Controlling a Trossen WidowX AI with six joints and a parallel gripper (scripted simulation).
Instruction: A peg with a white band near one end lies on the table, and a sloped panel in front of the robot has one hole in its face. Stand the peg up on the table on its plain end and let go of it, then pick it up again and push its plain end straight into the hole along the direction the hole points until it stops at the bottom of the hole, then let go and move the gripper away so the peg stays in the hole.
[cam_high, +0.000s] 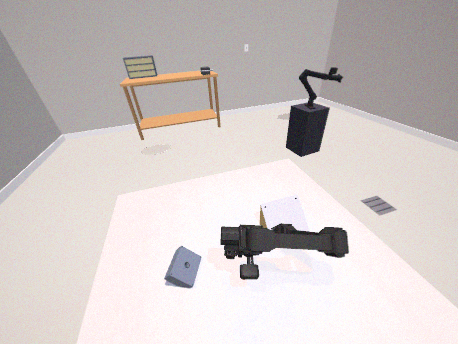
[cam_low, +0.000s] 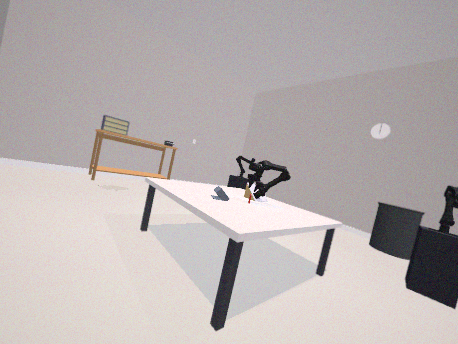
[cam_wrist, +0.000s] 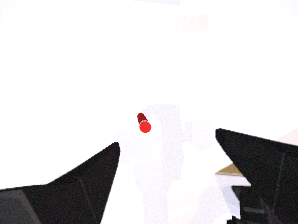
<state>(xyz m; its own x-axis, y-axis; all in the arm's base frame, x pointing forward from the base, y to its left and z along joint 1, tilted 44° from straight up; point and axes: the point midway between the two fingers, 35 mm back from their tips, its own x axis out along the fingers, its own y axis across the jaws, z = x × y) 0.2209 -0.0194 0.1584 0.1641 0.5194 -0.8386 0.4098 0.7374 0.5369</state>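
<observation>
Right now the red peg is 6 cm below my gripper tip, 1 cm to the left of it and 1 cm ahead of it. From my gripper tip the other things lie so: grey sloped panel 23 cm ahead, 12 cm to the right, 8 cm below.
</observation>
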